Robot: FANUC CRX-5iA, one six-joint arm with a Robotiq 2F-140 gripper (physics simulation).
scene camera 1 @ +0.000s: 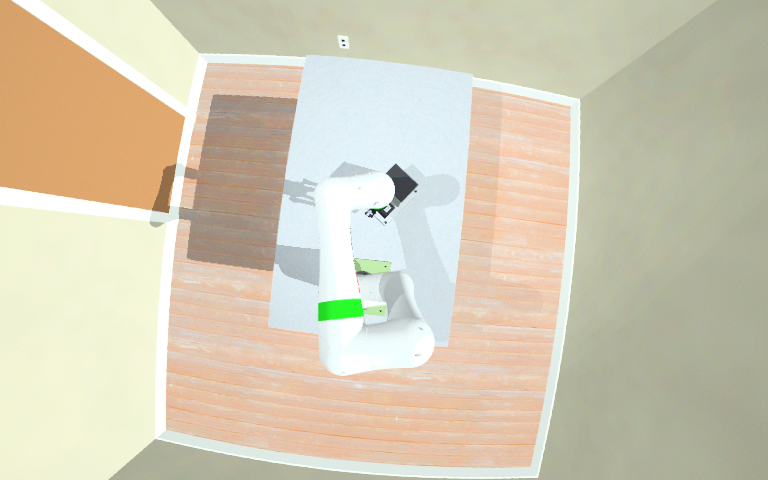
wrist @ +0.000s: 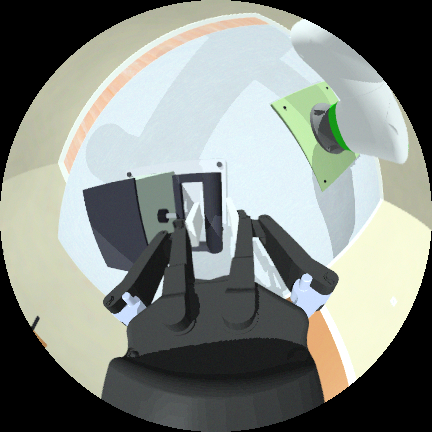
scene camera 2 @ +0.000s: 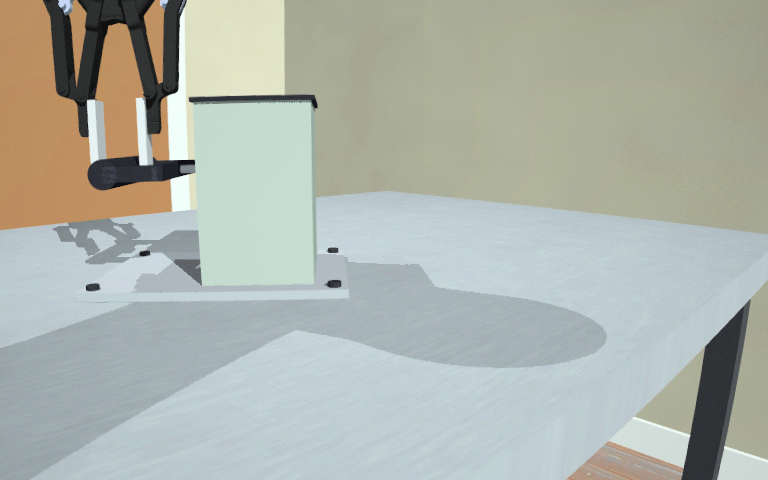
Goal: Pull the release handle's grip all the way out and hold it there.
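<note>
The release handle is a dark rectangular loop. Its thick round grip (scene camera 1: 384, 213) (scene camera 2: 103, 174) (wrist: 214, 187) stands out from the side of a pale green housing (scene camera 2: 257, 192) (wrist: 155, 205) with a dark top (scene camera 1: 403, 182). A short light grey rod (scene camera 2: 187, 168) shows between the loop and the housing. My gripper (scene camera 2: 122, 161) (wrist: 213, 209) points down over the loop, partly open, its pads apart with nothing clamped. In the wrist view one pad is over the loop's opening and the other beyond the grip's outer side. The pad tips are partly hidden at the handle in scene camera 2.
The housing stands on a bolted white base plate (scene camera 2: 226, 295) (wrist: 200, 164) on the pale table (scene camera 1: 390, 113) (scene camera 2: 509, 413). A black knob (wrist: 163, 215) sticks out of the housing beside the loop. The arm's green mounting plate (scene camera 1: 373, 266) (wrist: 300, 105) lies farther along the table.
</note>
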